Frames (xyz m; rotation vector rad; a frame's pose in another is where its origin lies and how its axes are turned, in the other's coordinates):
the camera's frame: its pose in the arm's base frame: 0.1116 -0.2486 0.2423 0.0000 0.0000 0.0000
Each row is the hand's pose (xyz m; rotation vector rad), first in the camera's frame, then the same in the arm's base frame.
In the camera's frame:
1: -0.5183 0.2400 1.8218 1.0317 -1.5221 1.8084
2: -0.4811 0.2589 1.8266 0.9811 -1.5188 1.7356
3: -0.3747 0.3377 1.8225 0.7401 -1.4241 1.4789
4: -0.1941 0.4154 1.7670 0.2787 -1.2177 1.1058
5: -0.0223 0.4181 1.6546 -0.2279 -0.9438 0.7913
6: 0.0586 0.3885 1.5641 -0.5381 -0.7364 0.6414
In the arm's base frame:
1: -0.4067 -0.0086 2.0641 1.0317 -1.5221 1.8084
2: -0.3695 0.0103 2.0689 0.9811 -1.5188 1.7356
3: -0.2631 0.0891 2.0648 0.7401 -1.4241 1.4789
4: -0.0825 0.1668 2.0093 0.2787 -1.2177 1.1058
5: 0.0893 0.1695 1.8969 -0.2279 -0.9438 0.7913
6: 0.1702 0.1399 1.8064 -0.5381 -0.7364 0.6414

